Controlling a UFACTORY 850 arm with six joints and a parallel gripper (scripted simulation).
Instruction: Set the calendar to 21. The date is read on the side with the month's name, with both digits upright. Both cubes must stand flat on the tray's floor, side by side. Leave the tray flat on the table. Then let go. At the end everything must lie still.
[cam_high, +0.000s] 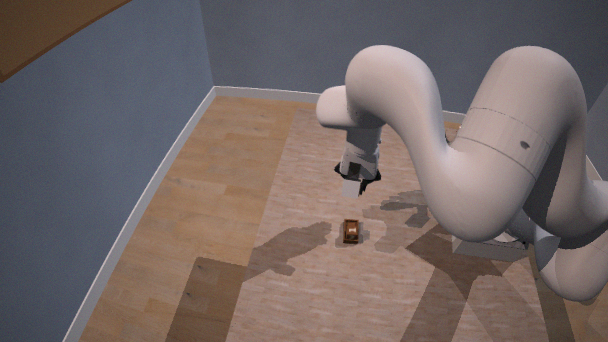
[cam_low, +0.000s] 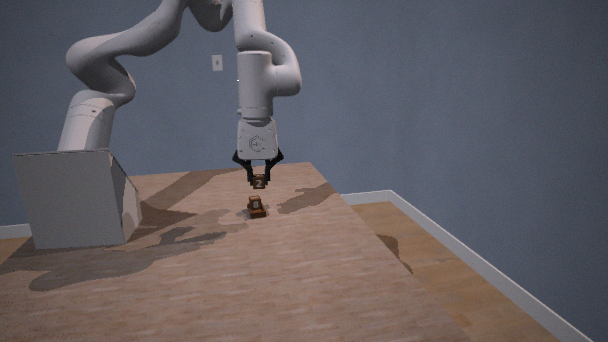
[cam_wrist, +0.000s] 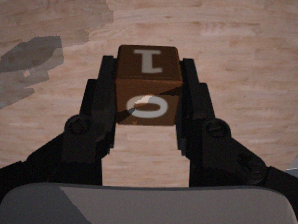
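The brown tray is 13 cm below my hand and 8 cm to the left of it. From my hand the other things lie so: brown wooden date cube 1 cm below.
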